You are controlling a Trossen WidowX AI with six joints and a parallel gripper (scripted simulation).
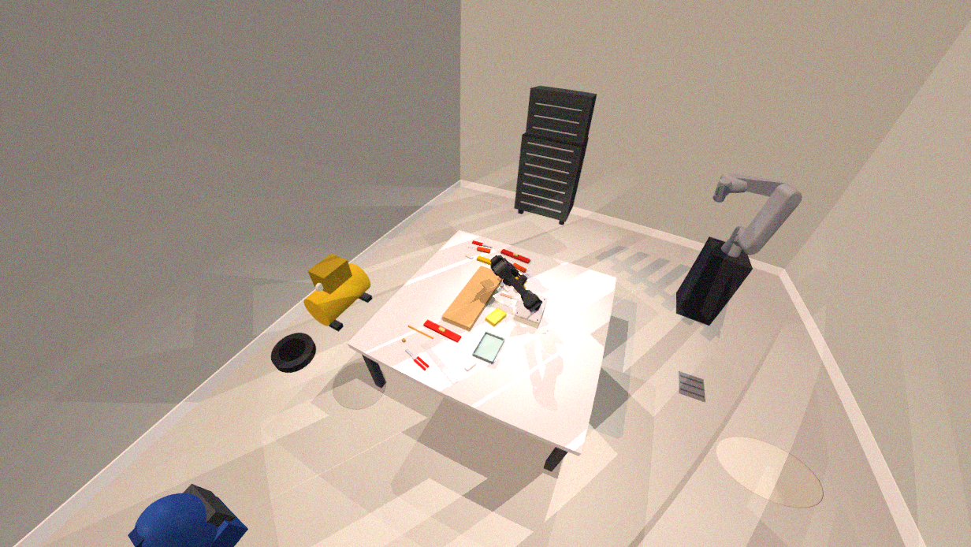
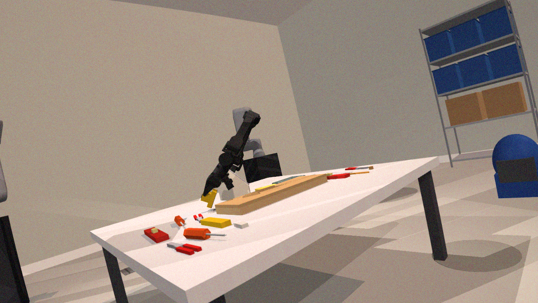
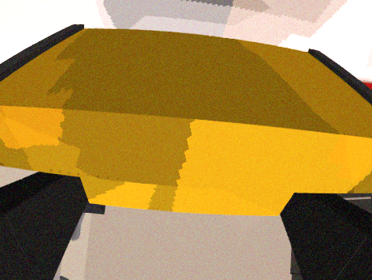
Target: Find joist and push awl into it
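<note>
Right now the yellow stud finder is 1 cm below my gripper tip and 1 cm ahead of it. Also, from my gripper tip: yellow block 34 cm to the left, 6 cm below, 1 cm ahead; thin orange tool 65 cm to the left, 33 cm ahead, 8 cm below; shallow grey tray 55 cm to the left, 7 cm below, 5 cm behind.
</note>
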